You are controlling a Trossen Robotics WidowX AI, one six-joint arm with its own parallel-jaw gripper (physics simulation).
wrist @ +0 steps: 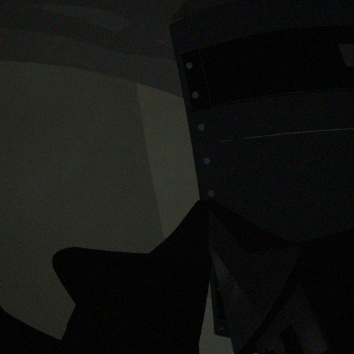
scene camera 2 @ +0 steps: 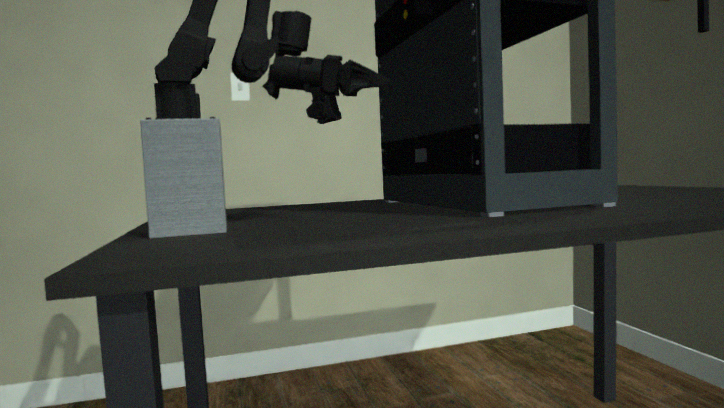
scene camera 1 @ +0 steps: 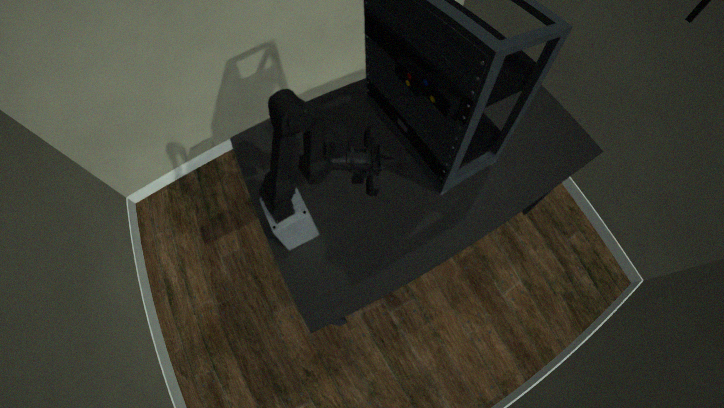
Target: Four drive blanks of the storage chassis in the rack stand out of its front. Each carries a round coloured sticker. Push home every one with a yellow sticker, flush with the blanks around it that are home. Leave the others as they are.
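Four round stickers mark dark drive blanks in the rack (scene camera 1: pixel 478 114) (scene camera 2: pixel 492 111) (wrist: pixel 201 145): a red sticker (scene camera 1: pixel 409 76) (scene camera 2: pixel 404 1), a yellow sticker (scene camera 1: pixel 407 83) (scene camera 2: pixel 405 14) close beside it, a blue sticker (scene camera 1: pixel 425 82), and another yellow sticker (scene camera 1: pixel 432 99) nearer the rack's open side frame. The blanks are too dark to tell how far each stands out. My gripper (scene camera 1: pixel 389 158) (scene camera 2: pixel 379 80) (wrist: pixel 204 207) is shut and empty. It points at the rack front, lower than the stickers. In the wrist view the stickers do not show. Whether the fingertips touch the rack cannot be told.
The rack stands on a dark table (scene camera 1: pixel 385 238) (scene camera 2: pixel 303 243). Dark panels and rails with screws surround the blanks. A lower panel carries a small grey label (scene camera 2: pixel 420 155) (wrist: pixel 346 55). The arm stands on a grey base block (scene camera 1: pixel 296 228) (scene camera 2: pixel 184 177). A wall (scene camera 2: pixel 303 167) rises behind.
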